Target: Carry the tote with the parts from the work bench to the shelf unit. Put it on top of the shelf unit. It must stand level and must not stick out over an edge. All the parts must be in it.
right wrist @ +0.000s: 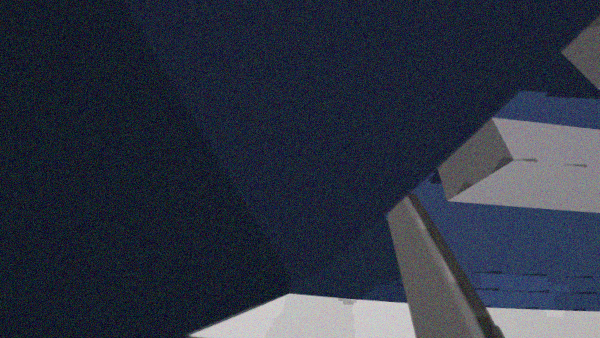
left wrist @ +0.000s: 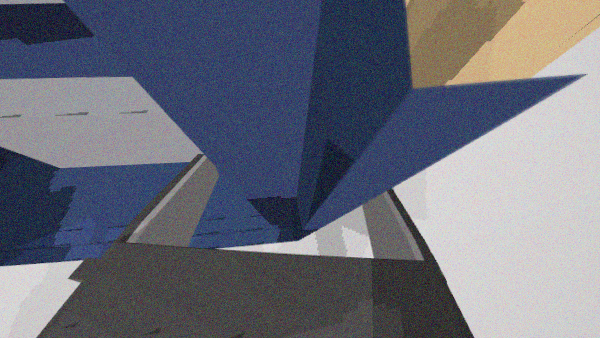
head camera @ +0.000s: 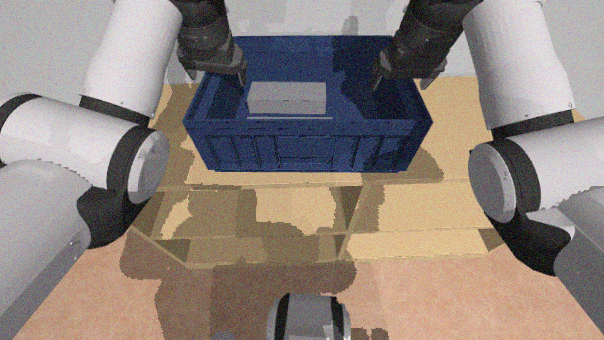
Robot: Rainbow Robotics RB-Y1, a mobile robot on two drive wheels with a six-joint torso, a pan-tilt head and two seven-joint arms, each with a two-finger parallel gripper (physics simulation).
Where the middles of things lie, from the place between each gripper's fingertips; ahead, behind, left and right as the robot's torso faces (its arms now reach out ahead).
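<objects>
My right hand is 30 mm above the dark blue tote (head camera: 380,131), 20 mm past it and 190 mm to the right of it.
With my left hand, I am 190 mm to the left of the dark blue tote, and this hand is also 30 mm above the tote and 20 mm past it.
</objects>
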